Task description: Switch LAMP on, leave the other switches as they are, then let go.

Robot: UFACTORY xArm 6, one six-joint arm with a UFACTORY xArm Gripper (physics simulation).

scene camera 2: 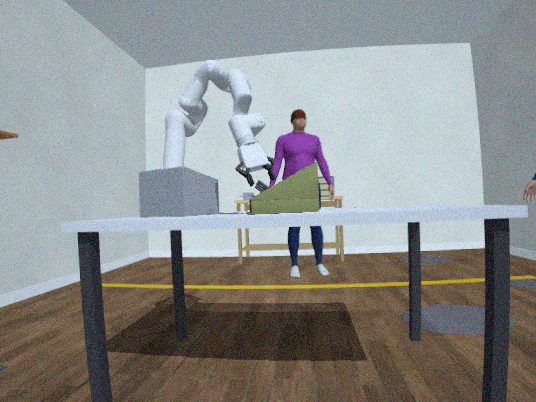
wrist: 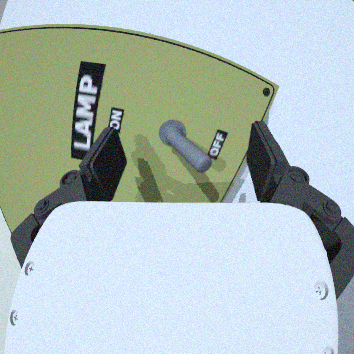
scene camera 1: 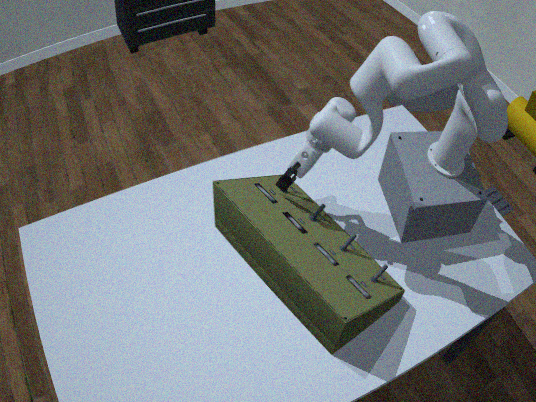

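Where they show: gripper, between the fingertips: (scene camera 2: 263,182) (wrist: 183,140) (scene camera 1: 287,180); arm's base, origin of its link: (scene camera 2: 172,175) (scene camera 1: 445,159).
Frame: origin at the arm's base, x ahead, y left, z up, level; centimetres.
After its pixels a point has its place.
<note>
The green sloped switch panel (scene camera 1: 260,220) @[x 58.0, y -11.1, z -1.4 cm] (scene camera 2: 295,195) @[x 53.4, y -27.6, z -12.3 cm] (wrist: 175,60) @[x 45.0, y -26.7, z -8.6 cm] stands on the table. In the wrist view, the grey LAMP lever (wrist: 187,147) @[x 41.3, y -21.8, z -6.5 cm] leans toward its OFF label (wrist: 217,144) @[x 39.8, y -21.6, z -11.0 cm], away from the ON label (wrist: 116,119) @[x 47.4, y -21.1, z -7.1 cm]. The LAMP nameplate (wrist: 87,110) @[x 49.6, y -21.2, z -6.0 cm] lies left of them. My gripper (scene camera 1: 286,184) @[x 41.8, y -22.1, z -6.6 cm] (scene camera 2: 261,180) @[x 41.8, y -22.1, z -6.6 cm] (wrist: 183,140) @[x 41.8, y -22.1, z -6.6 cm] is open, with one finger on each side of the LAMP lever and apart from it. In scene camera 1 it hides that lever. The other three levers (scene camera 1: 317,213) @[x 41.5, y -9.1, z -7.4 cm] (scene camera 1: 349,243) @[x 40.4, y 3.1, z -7.3 cm] (scene camera 1: 380,273) @[x 39.6, y 14.9, z -7.1 cm] lean toward the robot's base side.
The white table (scene camera 1: 125,275) @[x 92.0, y -25.2, z -18.6 cm] (scene camera 2: 375,218) @[x 73.6, y -53.4, z -20.5 cm] carries the panel and the grey base box (scene camera 1: 440,222) @[x 10.1, y 11.3, z -10.9 cm] (scene camera 2: 162,195) @[x -1.1, y -11.5, z -9.6 cm] under the arm. A person in purple (scene camera 2: 300,150) stands behind the table. A black cabinet (scene camera 1: 167,17) and a yellow object (scene camera 1: 524,122) are beyond it.
</note>
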